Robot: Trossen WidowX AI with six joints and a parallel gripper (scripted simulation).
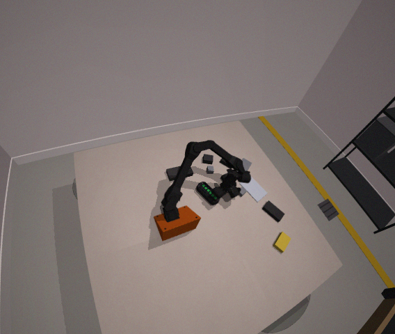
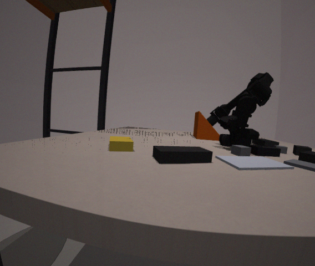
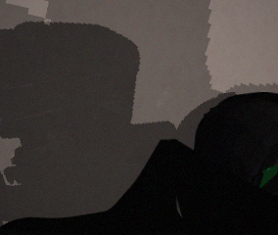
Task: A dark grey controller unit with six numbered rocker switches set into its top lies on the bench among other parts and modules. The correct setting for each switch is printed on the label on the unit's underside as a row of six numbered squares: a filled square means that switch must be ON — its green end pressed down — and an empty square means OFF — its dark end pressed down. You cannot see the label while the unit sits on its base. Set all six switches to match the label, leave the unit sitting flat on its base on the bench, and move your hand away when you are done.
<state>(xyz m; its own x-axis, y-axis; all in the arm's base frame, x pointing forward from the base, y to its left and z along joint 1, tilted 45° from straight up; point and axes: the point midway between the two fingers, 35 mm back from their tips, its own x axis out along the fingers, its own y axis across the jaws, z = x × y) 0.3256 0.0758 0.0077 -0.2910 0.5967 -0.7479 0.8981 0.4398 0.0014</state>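
The small black block lies 120 mm ahead of my gripper tip, 80 mm to the left of it and 10 mm above it. The rest, counted from my gripper tip: small grey block (160 mm ahead, 20 mm to the right, 10 mm above); then grey plate (280 mm ahead, 140 mm to the left); then pale flat sheet (260 mm ahead, 30 mm to the right).
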